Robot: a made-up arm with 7 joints. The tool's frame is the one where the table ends. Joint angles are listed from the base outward.
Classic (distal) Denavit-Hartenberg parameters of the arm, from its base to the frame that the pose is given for. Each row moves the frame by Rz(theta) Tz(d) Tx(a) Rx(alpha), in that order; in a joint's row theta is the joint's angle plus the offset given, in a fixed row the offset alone. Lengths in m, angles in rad.
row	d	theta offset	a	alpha
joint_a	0.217	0	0	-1.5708
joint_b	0	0	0	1.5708
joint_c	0.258	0	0.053	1.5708
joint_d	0	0	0.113	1.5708
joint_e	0.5	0	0	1.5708
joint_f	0	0	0.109	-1.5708
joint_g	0.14	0	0	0
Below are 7 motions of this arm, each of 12 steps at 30 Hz.
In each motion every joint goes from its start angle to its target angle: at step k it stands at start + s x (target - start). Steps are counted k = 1, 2, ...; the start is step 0. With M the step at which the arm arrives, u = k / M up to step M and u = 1 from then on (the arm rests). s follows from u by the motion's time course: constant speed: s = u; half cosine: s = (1 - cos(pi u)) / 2; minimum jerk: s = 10 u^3 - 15 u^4 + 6 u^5.
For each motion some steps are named. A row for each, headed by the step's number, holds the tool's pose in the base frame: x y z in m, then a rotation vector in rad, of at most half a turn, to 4 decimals.
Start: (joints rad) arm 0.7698 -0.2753 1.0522 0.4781 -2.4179 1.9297 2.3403
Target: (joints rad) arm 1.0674 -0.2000 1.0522 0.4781 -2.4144 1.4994 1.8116
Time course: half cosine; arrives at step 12
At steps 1, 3, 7, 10, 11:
1: -0.0093 0.5462 0.1940 -0.6402 -0.5436 -2.5531
3: -0.0314 0.5484 0.1810 -0.6586 -0.6534 -2.5511
7: -0.1173 0.5425 0.1316 -0.6351 -1.0874 -2.5121
10: -0.1720 0.5267 0.1005 -0.5412 -1.3635 -2.4607
11: -0.1809 0.5232 0.0954 -0.5198 -1.4079 -2.4502

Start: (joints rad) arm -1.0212 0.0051 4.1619 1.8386 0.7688 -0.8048 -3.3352
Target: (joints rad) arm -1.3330 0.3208 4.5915 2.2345 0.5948 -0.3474 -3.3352
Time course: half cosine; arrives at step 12
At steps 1, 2, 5, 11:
1: -0.4850 0.1160 0.8507 0.7614 -0.8732 -2.7048
2: -0.4768 0.1027 0.8663 0.7557 -0.8253 -2.7070
5: -0.4242 0.0116 0.9467 0.7401 -0.5316 -2.7172
11: -0.3230 -0.2088 1.0268 0.7978 0.0531 -2.7055

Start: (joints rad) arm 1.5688 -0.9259 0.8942 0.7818 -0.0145 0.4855 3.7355
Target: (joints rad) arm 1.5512 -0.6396 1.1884 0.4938 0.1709 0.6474 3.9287
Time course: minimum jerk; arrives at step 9
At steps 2, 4, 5, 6, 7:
2: -0.4916 0.3403 0.4312 -1.8568 1.2170 0.9633
4: -0.4842 0.3540 0.3084 -1.9686 1.4012 0.7625
5: -0.4724 0.3507 0.2316 -2.0216 1.5105 0.6152
6: -0.4571 0.3401 0.1653 -2.0561 1.6006 0.4720
7: -0.4437 0.3286 0.1203 -2.0728 1.6590 0.3647

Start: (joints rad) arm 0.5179 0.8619 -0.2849 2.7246 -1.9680 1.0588 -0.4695
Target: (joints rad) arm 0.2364 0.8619 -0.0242 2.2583 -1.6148 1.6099 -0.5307
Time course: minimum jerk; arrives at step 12
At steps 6, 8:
6: 0.8451 0.1654 0.5348 1.0688 0.6035 -0.0037
8: 0.8604 0.0931 0.4342 1.2518 0.6342 -0.2300

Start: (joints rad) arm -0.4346 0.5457 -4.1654 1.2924 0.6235 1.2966 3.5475
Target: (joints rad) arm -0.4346 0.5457 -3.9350 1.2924 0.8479 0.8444 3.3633
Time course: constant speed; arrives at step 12
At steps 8, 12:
8: -0.0948 0.6174 0.5946 1.2104 -1.6711 -1.2772
12: -0.1219 0.6089 0.6279 1.1852 -1.6140 -1.4450

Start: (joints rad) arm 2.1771 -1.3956 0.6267 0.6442 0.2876 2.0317 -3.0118
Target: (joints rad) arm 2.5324 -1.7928 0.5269 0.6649 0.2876 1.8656 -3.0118
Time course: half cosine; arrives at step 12
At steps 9, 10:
9: -0.2677 -0.0781 0.5316 -2.5766 0.7777 0.4948
10: -0.2566 -0.0907 0.5409 -2.5728 0.7393 0.5659

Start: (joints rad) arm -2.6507 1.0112 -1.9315 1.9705 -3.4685 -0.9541 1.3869
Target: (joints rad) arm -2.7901 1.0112 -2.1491 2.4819 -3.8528 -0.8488 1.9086
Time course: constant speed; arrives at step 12
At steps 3, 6, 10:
3: -0.4166 0.2794 0.6940 -0.5516 1.1930 1.4740
6: -0.4256 0.2304 0.7477 -0.4153 1.0381 1.6471
10: -0.4417 0.1518 0.8022 -0.2624 0.7956 1.8568

